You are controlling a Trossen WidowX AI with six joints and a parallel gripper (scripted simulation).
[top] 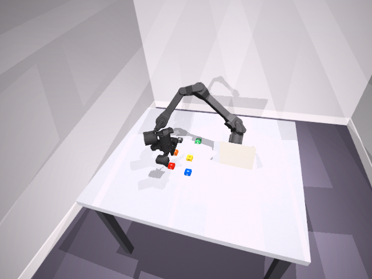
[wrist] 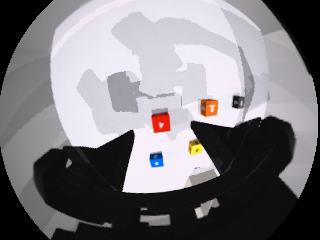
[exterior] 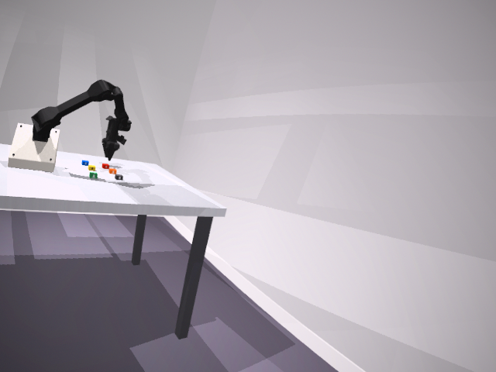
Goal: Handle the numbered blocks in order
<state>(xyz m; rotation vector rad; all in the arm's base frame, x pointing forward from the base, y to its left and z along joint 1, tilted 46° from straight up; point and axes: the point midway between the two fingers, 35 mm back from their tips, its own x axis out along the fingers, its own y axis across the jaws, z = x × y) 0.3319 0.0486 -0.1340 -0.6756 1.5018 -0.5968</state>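
Right now the red block is 1 cm behind my gripper tip and 4 cm below it. The rest, counted from my gripper tip: yellow block: 8 cm behind, 9 cm to the right, 4 cm below; orange block: 2 cm ahead, 11 cm to the right, 4 cm below; blue block: 11 cm behind, 2 cm to the left, 4 cm below.
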